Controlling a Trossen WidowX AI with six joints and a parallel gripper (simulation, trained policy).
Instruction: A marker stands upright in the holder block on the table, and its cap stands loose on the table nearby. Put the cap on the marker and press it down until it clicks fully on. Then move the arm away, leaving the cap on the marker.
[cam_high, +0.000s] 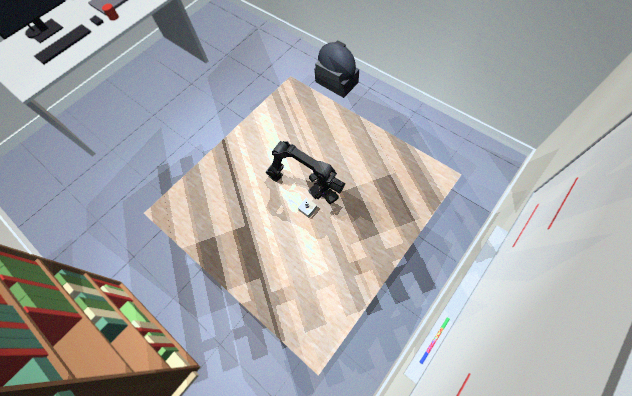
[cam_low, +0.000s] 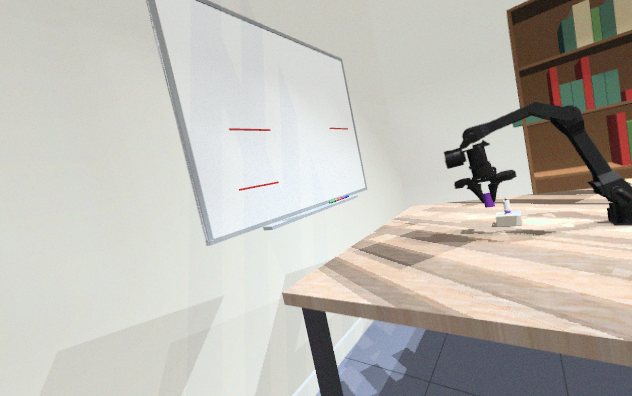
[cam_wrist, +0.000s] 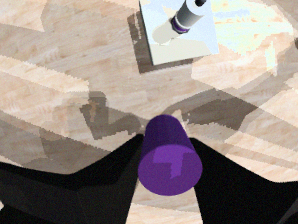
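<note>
Right now my gripper tip is 9 cm to the left of the white holder block, 9 cm above it and 4 cm past it. Also, from my gripper tip: purple cap 1 cm above.
</note>
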